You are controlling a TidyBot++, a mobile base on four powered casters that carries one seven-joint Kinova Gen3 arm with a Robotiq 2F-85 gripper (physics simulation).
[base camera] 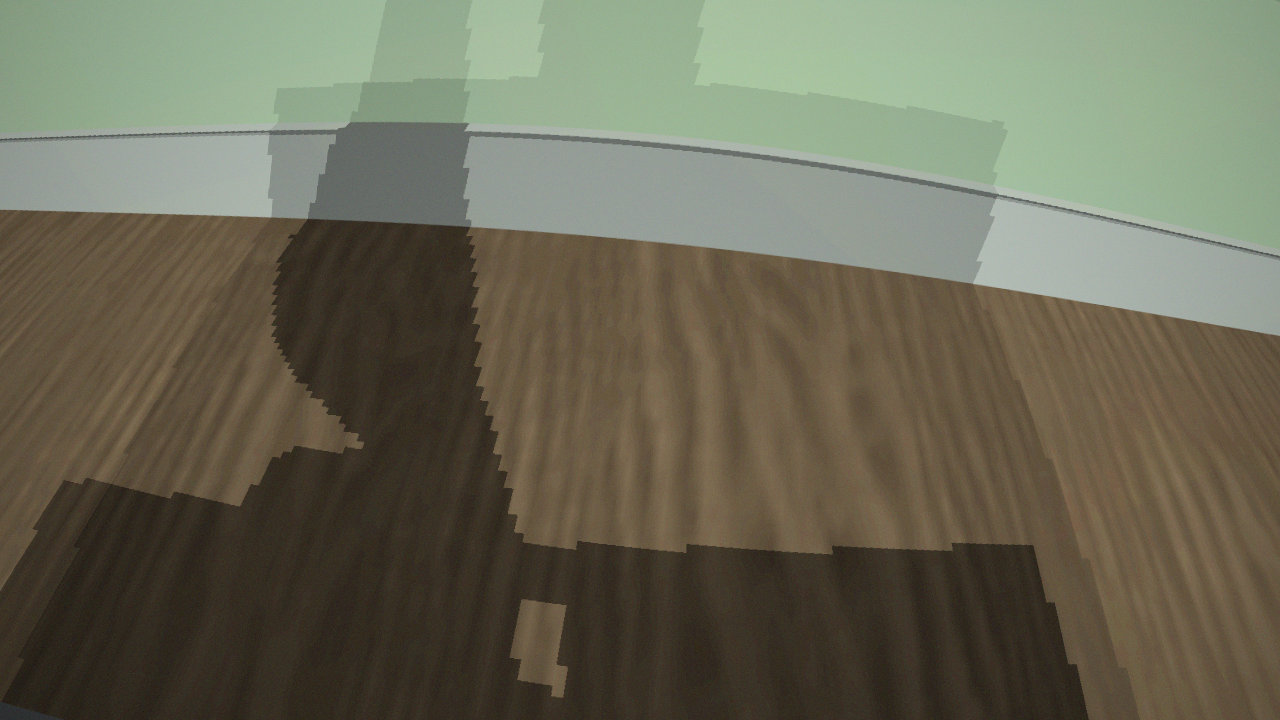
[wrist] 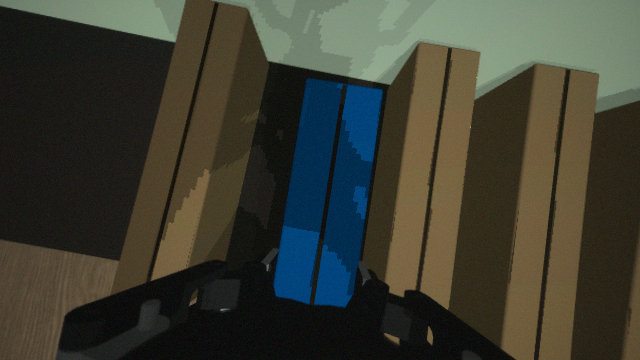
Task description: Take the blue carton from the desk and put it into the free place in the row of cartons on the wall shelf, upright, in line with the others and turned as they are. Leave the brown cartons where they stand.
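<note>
The blue carton (wrist: 330, 170) stands between two brown cartons (wrist: 187, 125) (wrist: 435, 165) in the wrist view, its dark seam running nearly along theirs. A wider dark gap shows on its left than on its right. Its far end appears farther from the wall than the neighbours' far ends. My gripper (wrist: 316, 268) is shut on the blue carton near its close end, one finger on each side. The carton's base is hidden, so I cannot tell whether it touches the dark shelf (wrist: 75, 140). The carton and gripper do not show in the base view.
Another brown carton (wrist: 550, 200) stands farther right, with part of one more at the right edge. The green wall (wrist: 525, 30) (base camera: 1118, 107) lies behind the row. Wood floor (wrist: 45, 300) (base camera: 716, 402) shows past the shelf's front edge. Shadows cross floor and wall in the base view.
</note>
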